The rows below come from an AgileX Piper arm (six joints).
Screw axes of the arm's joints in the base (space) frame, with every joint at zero. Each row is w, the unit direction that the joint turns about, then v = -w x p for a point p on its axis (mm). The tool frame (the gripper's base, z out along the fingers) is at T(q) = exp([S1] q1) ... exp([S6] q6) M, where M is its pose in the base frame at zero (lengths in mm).
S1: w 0 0 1 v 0 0 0
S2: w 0 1 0 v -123 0 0
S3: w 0 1 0 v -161.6 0 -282.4
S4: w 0.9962 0 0.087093 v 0 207.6 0
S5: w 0 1 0 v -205.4 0 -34.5
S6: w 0.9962 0 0.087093 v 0 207.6 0
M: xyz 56.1 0 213.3 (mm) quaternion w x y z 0.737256 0 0.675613 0
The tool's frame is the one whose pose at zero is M.
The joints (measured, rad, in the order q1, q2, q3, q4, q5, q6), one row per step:
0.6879, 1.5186, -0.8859, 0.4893, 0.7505, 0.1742
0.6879, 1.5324, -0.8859, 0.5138, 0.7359, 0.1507
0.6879, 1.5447, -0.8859, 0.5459, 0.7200, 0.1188
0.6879, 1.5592, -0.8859, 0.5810, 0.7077, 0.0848
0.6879, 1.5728, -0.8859, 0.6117, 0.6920, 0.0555
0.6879, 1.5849, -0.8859, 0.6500, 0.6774, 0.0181
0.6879, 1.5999, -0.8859, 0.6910, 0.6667, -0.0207
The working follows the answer.
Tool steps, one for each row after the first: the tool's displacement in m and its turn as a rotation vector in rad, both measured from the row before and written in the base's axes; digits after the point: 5 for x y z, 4 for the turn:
0.00165, 0.00246, -0.00298, 0.0118, 0.0011, 0.0021
0.00153, 0.00272, -0.00237, 0.0174, -0.0014, 0.0042
0.00136, 0.00282, -0.00300, 0.0162, 0.0032, 0.0051
0.00172, 0.00254, -0.00285, 0.0146, -0.0009, 0.0010
0.00147, 0.00272, -0.00225, 0.0192, -0.0019, 0.0033
0.00133, 0.00283, -0.00310, 0.0175, 0.0035, 0.0038

Tool pose at each row, in the base's axes (x y z in m, rotation vector in rad; rounded; the steps above come from the unrounded poses):
0.19632, 0.19906, 0.21445, -0.2947, 2.9631, 0.6922
0.19797, 0.20152, 0.21146, -0.2967, 2.9591, 0.7100
0.19950, 0.20425, 0.20909, -0.3022, 2.9502, 0.7353
0.20086, 0.20707, 0.20609, -0.3077, 2.9460, 0.7606
0.20258, 0.20961, 0.20324, -0.3084, 2.9383, 0.7815
0.20405, 0.21233, 0.20099, -0.3125, 2.9274, 0.8089
0.20537, 0.21516, 0.19789, -0.3157, 2.9222, 0.8360

